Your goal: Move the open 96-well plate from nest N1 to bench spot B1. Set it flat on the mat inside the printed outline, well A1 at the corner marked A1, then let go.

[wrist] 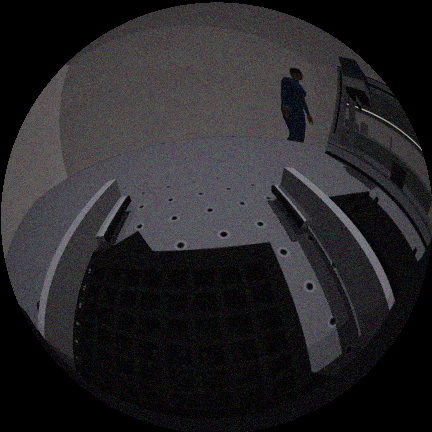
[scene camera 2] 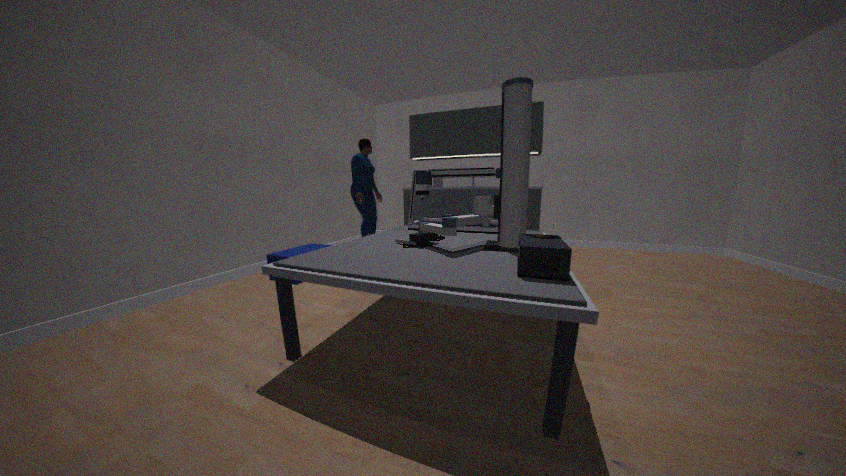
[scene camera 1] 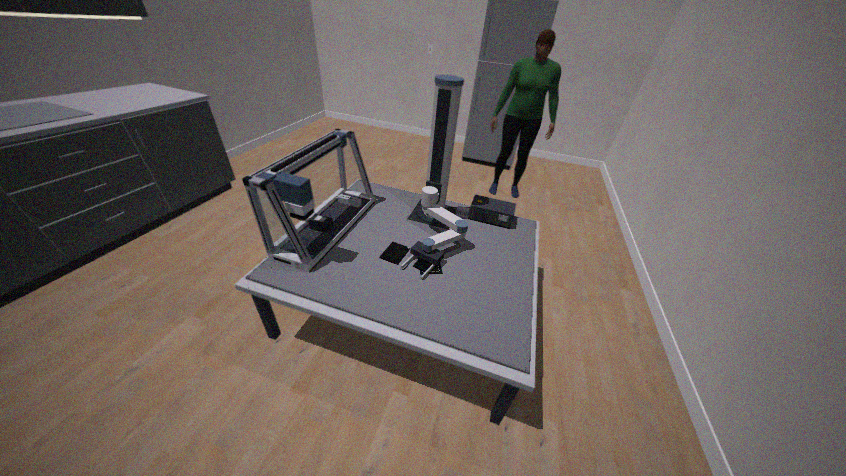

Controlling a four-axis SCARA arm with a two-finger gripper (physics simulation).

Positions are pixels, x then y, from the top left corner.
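There's a black well plate [wrist: 213, 332] sitting on a black mat with white printed outline [wrist: 134, 242].
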